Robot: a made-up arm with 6 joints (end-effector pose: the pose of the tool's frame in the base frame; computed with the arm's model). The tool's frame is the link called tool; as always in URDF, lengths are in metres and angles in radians.
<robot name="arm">
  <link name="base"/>
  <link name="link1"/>
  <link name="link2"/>
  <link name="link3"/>
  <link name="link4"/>
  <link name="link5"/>
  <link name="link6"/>
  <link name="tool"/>
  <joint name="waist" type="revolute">
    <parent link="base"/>
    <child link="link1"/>
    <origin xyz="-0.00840 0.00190 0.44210"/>
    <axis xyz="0 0 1"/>
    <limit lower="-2.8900" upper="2.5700" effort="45" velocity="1.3"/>
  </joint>
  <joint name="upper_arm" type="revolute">
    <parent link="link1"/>
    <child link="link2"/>
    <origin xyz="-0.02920 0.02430 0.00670"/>
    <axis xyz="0 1 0"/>
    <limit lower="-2.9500" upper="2.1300" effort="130" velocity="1.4"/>
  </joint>
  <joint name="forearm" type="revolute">
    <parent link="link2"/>
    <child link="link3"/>
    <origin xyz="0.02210 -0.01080 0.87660"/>
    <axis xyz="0 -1 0"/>
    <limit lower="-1.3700" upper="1.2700" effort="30" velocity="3.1"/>
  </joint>
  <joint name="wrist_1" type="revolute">
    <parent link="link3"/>
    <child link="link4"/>
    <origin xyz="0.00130 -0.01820 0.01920"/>
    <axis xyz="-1 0 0"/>
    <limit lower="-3.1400" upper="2.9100" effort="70" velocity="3"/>
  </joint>
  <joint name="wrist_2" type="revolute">
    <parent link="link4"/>
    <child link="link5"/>
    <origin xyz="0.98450 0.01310 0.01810"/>
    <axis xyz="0 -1 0"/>
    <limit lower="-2.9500" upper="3.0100" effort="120" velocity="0.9"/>
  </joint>
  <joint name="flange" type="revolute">
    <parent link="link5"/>
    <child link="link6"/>
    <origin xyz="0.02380 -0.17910 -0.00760"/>
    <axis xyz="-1 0 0"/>
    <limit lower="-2.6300" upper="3.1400" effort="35" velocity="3.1"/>
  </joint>
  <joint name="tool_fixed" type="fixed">
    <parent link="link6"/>
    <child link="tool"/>
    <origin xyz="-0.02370 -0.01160 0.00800" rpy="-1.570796 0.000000 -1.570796"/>
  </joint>
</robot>
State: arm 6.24 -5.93 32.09 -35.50 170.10 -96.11
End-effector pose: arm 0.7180 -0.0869 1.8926 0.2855 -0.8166 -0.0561 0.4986
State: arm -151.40 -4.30 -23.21 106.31 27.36 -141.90
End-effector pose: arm -0.8018 -0.4765 1.1672 0.5335 0.6483 -0.5392 0.0659
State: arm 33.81 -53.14 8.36 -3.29 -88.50 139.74
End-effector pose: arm -0.1491 -0.2818 1.8667 0.6260 0.5785 0.5207 0.0478
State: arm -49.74 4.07 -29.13 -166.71 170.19 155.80
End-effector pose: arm 0.6504 -0.5641 0.7448 0.0305 -0.5465 -0.6456 0.5325
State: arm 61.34 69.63 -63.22 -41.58 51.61 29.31
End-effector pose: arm 0.1569 -0.0036 0.0672 0.9335 -0.2357 0.2625 0.0638
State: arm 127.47 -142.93 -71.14 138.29 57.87 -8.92
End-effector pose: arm 0.1149 -0.3895 0.7395 0.2590 -0.5283 -0.5446 0.5977
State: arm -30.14 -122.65 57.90 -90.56 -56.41 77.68
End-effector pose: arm -1.5520 0.8702 0.1266 -0.0541 -0.7098 -0.6958 0.0954
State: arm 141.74 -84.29 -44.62 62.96 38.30 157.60
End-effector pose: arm 0.2180 -0.0937 1.3141 0.3756 0.0059 -0.9019 0.2131
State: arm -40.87 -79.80 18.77 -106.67 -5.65 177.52
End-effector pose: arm -0.6703 0.6230 1.6185 -0.0533 0.0851 0.9765 0.1909
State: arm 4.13 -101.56 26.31 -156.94 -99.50 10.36
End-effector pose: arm -1.4624 0.0476 1.1153 -0.6398 -0.6590 0.1100 0.3798
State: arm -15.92 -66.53 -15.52 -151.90 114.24 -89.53
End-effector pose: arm -0.0927 0.1680 1.5440 0.9152 -0.2737 0.1949 0.2223
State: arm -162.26 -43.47 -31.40 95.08 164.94 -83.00
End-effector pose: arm -0.2918 -0.1374 1.4938 -0.5888 0.5153 -0.4515 0.4289
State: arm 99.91 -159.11 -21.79 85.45 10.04 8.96
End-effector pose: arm 0.2002 -1.2003 0.1614 0.3122 0.2717 -0.6375 0.6498
